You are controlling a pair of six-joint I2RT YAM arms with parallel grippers.
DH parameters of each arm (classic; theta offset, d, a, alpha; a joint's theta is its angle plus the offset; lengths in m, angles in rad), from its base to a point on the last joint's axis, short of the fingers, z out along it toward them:
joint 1: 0 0.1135 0.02 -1.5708
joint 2: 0 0 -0.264 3.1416
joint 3: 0.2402 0 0.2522 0
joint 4: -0.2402 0 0.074 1.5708
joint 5: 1.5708 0 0 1.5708
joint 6: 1.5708 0.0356 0 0
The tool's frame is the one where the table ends.
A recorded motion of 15 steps. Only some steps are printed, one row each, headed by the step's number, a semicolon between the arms.
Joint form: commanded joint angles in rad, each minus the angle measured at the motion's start. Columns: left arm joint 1, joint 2, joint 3, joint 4, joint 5, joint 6; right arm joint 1, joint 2, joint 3, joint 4, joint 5, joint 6.
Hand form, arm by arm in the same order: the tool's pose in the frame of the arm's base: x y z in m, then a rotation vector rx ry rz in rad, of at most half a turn. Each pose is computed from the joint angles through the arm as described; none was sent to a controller.
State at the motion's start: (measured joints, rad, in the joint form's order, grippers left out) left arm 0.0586 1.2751 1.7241 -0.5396 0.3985 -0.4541; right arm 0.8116 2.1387 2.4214 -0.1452 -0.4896 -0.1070
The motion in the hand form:
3: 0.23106 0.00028 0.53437 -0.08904 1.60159 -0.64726; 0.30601 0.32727 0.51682 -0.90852 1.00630 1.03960
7: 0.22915 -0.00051 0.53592 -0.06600 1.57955 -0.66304; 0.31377 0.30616 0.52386 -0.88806 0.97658 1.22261
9: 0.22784 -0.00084 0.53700 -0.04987 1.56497 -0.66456; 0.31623 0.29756 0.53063 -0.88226 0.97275 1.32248
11: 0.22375 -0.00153 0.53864 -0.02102 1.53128 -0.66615; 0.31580 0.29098 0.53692 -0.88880 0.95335 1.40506
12: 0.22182 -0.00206 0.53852 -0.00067 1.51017 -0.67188; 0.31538 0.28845 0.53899 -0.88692 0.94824 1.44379
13: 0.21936 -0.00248 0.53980 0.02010 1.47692 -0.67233; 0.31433 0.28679 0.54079 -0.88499 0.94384 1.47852
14: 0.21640 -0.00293 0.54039 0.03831 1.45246 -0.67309; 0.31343 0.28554 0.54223 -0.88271 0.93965 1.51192
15: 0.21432 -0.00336 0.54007 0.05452 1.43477 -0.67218; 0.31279 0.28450 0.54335 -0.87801 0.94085 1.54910
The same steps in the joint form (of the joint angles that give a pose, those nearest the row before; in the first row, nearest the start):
3: 0.0058 -0.0221 0.0264 0.0464 0.0240 -0.0168; -0.0335 -0.1256 -0.1064 0.1806 -0.0506 0.1609
7: 0.0057 -0.0306 0.0149 0.0760 0.0440 -0.0210; -0.0890 -0.1511 -0.1567 0.3173 -0.1821 0.3682
9: 0.0059 -0.0359 0.0085 0.0937 0.0525 -0.0173; -0.1115 -0.1459 -0.1381 0.3603 -0.2427 0.4873
11: 0.0059 -0.0533 -0.0131 0.1352 0.0658 -0.0127; -0.1258 -0.1437 -0.1278 0.4155 -0.2963 0.5880
12: 0.0059 -0.0651 -0.0332 0.1679 0.0787 -0.0122; -0.1308 -0.1444 -0.1294 0.4457 -0.3142 0.6383
13: 0.0059 -0.0774 -0.0527 0.2117 0.0867 -0.0122; -0.1330 -0.1457 -0.1317 0.4726 -0.3276 0.6827
14: 0.0059 -0.0905 -0.0707 0.2438 0.0950 -0.0110; -0.1347 -0.1459 -0.1338 0.5000 -0.3391 0.7260
15: 0.0055 -0.1014 -0.0879 0.2696 0.1020 -0.0074; -0.1362 -0.1453 -0.1353 0.5254 -0.3491 0.7740

